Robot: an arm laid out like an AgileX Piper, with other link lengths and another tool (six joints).
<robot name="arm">
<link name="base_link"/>
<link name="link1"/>
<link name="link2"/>
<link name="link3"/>
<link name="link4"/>
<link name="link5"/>
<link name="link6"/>
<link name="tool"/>
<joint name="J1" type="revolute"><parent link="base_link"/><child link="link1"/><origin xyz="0 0 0.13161"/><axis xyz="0 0 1"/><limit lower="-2.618" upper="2.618"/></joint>
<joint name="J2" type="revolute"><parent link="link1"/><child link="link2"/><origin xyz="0 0 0"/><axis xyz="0 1 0"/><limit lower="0" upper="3.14"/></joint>
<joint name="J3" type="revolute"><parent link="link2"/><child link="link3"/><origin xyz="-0.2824 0 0.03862"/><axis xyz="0 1 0"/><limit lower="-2.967" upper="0"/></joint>
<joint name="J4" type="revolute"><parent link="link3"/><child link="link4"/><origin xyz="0.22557 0 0.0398"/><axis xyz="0.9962 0 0.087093"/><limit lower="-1.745" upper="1.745"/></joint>
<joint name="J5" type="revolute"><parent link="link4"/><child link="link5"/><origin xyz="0 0 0"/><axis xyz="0 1 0"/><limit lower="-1.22" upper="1.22"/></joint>
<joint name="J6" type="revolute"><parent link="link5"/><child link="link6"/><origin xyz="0.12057 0 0.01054"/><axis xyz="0.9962 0 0.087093"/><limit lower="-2.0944" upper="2.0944"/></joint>
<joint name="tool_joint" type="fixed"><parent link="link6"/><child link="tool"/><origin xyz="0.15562 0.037 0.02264" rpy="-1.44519 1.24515 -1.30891"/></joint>
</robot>
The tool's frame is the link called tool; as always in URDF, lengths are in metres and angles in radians.
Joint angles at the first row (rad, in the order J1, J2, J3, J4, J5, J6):
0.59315, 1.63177, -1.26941, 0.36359, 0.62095, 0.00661
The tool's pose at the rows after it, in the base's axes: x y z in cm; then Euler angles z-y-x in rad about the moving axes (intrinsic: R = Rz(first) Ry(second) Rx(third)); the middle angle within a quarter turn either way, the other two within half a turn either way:
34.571 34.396 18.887 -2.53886 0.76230 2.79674
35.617 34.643 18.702 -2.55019 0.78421 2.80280
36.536 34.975 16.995 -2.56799 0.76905 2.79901
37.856 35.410 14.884 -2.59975 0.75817 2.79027
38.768 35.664 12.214 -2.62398 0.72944 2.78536
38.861 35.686 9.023 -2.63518 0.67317 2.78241
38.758 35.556 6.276 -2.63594 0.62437 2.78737
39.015 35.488 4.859 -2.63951 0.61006 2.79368
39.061 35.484 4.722 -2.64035 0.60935 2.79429
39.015 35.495 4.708 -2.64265 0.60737 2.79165
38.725 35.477 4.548 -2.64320 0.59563 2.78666
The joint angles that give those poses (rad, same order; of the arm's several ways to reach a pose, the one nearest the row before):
0.60902, 1.63386, -1.26946, 0.36402, 0.56046, 0.00663
0.60900, 1.65462, -1.26951, 0.36404, 0.51492, 0.00661
0.60900, 1.70344, -1.26947, 0.37114, 0.47859, 0.00734
0.60902, 1.76762, -1.26948, 0.38701, 0.42086, 0.00736
0.60901, 1.83528, -1.26949, 0.40133, 0.37830, 0.00734
0.60899, 1.90111, -1.26948, 0.41260, 0.36737, 0.00732
0.60899, 1.95593, -1.26947, 0.41557, 0.36095, 0.00729
0.60900, 1.98878, -1.26950, 0.41676, 0.34122, 0.00733
0.60900, 1.99227, -1.26951, 0.41711, 0.33823, 0.00734
0.60901, 1.99223, -1.26947, 0.41947, 0.34013, 0.00737
0.60899, 1.99225, -1.26950, 0.42247, 0.35243, 0.00733

